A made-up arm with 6 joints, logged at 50 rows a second.
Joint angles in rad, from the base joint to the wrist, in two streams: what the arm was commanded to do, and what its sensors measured. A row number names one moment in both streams.
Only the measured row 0 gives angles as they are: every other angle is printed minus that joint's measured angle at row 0.
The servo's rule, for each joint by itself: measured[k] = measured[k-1] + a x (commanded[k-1-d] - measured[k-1]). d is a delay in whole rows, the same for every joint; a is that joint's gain. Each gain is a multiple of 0.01, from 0.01 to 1. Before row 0 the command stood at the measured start. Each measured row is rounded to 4 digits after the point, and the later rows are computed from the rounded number. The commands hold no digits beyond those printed.
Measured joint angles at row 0:
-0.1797 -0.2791 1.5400 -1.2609 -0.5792 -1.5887
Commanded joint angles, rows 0 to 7:
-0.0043 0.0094 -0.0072 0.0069 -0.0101 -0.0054
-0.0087 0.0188 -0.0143 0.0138 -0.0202 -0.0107
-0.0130 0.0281 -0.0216 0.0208 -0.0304 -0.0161
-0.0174 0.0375 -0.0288 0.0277 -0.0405 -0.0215
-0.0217 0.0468 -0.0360 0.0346 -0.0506 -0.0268
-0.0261 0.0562 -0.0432 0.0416 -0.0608 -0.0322
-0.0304 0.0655 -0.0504 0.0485 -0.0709 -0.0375
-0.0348 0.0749 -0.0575 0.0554 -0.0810 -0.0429
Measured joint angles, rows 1 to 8:
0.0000 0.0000 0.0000 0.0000 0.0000 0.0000
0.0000 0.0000 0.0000 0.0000 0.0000 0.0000
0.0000 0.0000 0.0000 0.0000 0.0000 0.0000
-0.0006 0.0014 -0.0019 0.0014 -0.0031 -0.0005
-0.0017 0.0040 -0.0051 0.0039 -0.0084 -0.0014
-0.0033 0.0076 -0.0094 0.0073 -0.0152 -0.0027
-0.0053 0.0121 -0.0144 0.0114 -0.0230 -0.0044
-0.0076 0.0173 -0.0200 0.0160 -0.0316 -0.0064
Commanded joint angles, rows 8 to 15:
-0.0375 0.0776 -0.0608 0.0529 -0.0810 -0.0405
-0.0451 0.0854 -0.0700 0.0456 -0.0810 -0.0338
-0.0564 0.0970 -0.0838 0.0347 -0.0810 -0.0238
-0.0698 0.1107 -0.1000 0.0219 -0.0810 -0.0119
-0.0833 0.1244 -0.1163 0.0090 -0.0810 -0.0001
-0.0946 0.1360 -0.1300 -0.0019 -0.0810 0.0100
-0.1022 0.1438 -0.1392 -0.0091 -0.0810 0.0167
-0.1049 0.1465 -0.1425 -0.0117 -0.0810 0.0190
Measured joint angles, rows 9 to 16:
-0.0102 0.0231 -0.0260 0.0211 -0.0407 -0.0087
-0.0130 0.0295 -0.0323 0.0266 -0.0501 -0.0113
-0.0161 0.0363 -0.0389 0.0324 -0.0597 -0.0141
-0.0191 0.0425 -0.0446 0.0365 -0.0663 -0.0165
-0.0227 0.0489 -0.0512 0.0383 -0.0709 -0.0181
-0.0274 0.0561 -0.0597 0.0376 -0.0740 -0.0186
-0.0333 0.0643 -0.0702 0.0345 -0.0762 -0.0180
-0.0403 0.0733 -0.0822 0.0294 -0.0777 -0.0164

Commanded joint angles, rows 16 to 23:
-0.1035 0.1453 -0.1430 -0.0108 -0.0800 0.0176
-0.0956 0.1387 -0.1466 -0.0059 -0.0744 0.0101
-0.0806 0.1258 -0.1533 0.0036 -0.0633 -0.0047
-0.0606 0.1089 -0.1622 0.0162 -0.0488 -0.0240
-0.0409 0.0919 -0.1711 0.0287 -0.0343 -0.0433
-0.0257 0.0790 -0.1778 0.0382 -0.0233 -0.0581
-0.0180 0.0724 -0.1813 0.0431 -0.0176 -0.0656
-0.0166 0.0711 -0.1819 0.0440 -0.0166 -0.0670
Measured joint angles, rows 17 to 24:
-0.0479 0.0827 -0.0946 0.0231 -0.0787 -0.0140
-0.0555 0.0919 -0.1062 0.0167 -0.0794 -0.0112
-0.0624 0.1001 -0.1156 0.0110 -0.0799 -0.0085
-0.0682 0.1069 -0.1227 0.0066 -0.0799 -0.0062
-0.0720 0.1117 -0.1289 0.0041 -0.0782 -0.0047
-0.0732 0.1138 -0.1352 0.0040 -0.0736 -0.0047
-0.0714 0.1131 -0.1422 0.0064 -0.0659 -0.0064
-0.0671 0.1099 -0.1497 0.0109 -0.0561 -0.0097

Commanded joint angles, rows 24 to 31:
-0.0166 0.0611 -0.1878 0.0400 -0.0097 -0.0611
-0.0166 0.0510 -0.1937 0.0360 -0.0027 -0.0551
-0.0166 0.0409 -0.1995 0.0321 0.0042 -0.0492
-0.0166 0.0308 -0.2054 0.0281 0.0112 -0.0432
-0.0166 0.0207 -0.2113 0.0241 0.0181 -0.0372
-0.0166 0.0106 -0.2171 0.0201 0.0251 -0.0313
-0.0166 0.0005 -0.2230 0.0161 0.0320 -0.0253
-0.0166 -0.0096 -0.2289 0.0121 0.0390 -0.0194
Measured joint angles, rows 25 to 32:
-0.0613 0.1053 -0.1570 0.0164 -0.0459 -0.0141
-0.0552 0.1004 -0.1633 0.0217 -0.0371 -0.0187
-0.0498 0.0960 -0.1681 0.0262 -0.0307 -0.0230
-0.0452 0.0908 -0.1732 0.0290 -0.0242 -0.0264
-0.0412 0.0848 -0.1785 0.0304 -0.0175 -0.0290
-0.0378 0.0782 -0.1840 0.0307 -0.0108 -0.0308
-0.0348 0.0711 -0.1896 0.0302 -0.0040 -0.0319
-0.0323 0.0635 -0.1952 0.0290 0.0029 -0.0324

